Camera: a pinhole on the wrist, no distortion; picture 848 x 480 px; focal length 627.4 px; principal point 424.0 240.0 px. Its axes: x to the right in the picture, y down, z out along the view. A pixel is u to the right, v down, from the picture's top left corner.
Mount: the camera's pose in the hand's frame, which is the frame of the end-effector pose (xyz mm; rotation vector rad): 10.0 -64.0 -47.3 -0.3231 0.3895 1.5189
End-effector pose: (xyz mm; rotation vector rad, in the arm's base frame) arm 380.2 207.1 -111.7 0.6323 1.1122 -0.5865
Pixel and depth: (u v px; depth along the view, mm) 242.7 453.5 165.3
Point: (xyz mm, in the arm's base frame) 421.5 100.1 -42.3
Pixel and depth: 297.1 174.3 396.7
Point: 642.6 -21.5 -64.4
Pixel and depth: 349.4 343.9 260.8
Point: 515.9 80.9 -25.3
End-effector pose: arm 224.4 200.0 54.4 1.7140 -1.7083 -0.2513
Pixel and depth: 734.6 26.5 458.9
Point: -175.8 -27.1 122.7
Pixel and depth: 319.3 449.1 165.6
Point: 164.1 195.7 -51.9
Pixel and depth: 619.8 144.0 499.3
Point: -190.8 18.6 18.9
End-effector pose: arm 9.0 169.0 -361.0 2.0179 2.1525 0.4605
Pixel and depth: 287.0 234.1 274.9
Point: 81.7 219.7 -570.0
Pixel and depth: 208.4 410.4 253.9
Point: 56.4 145.6 -583.2
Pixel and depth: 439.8 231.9 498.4
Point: 288.3 261.5 -673.8
